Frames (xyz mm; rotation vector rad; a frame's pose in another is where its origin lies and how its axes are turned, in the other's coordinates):
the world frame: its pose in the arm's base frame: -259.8 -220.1 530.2 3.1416 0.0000 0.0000
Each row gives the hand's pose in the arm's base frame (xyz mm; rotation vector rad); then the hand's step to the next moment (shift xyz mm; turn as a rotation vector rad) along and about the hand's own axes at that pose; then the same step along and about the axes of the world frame.
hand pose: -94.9 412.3 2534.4 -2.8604 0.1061 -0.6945
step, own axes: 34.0 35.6 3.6 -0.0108 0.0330 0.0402
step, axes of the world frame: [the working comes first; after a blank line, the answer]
step, axes of the arm's base frame: 31.0 -38.1 4.7 0.0082 -0.0241 -0.0466

31.0 38.1 -4.7 0.0082 0.0241 0.0466
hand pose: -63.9 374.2 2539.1 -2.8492 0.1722 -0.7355
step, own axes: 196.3 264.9 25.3 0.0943 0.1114 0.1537
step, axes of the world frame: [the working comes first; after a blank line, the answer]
step, axes of the arm's base frame: 166.2 -285.6 12.9 0.1501 -0.0994 -0.1118

166.2 285.6 -12.9 0.1501 0.0994 0.1118
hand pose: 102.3 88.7 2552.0 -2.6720 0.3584 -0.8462
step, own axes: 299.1 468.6 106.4 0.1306 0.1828 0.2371
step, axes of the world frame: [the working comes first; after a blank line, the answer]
step, axes of the arm's base frame: 234.3 -505.1 -101.5 0.2182 -0.1586 -0.1842

234.3 505.1 101.5 0.2182 0.1586 0.1842
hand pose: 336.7 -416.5 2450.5 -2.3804 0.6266 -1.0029
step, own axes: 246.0 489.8 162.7 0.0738 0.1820 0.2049
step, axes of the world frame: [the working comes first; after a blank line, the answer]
step, axes of the arm's base frame: 166.7 -482.9 -256.7 0.1587 -0.1334 -0.1938

166.7 482.9 256.7 0.1587 0.1334 0.1938
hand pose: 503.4 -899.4 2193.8 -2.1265 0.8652 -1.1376
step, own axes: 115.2 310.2 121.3 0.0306 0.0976 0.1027
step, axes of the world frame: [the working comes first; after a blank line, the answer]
step, axes of the arm's base frame: 69.6 -260.2 -227.3 0.0751 -0.0660 -0.1049

69.6 260.2 227.3 0.0751 0.0660 0.1049
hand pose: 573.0 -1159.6 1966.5 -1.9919 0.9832 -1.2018
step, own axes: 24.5 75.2 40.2 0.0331 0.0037 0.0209
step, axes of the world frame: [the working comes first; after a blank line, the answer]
step, axes of the arm's base frame: 22.9 -56.3 -64.7 0.0283 -0.0271 0.0037

22.9 56.3 64.7 0.0283 0.0271 -0.0037
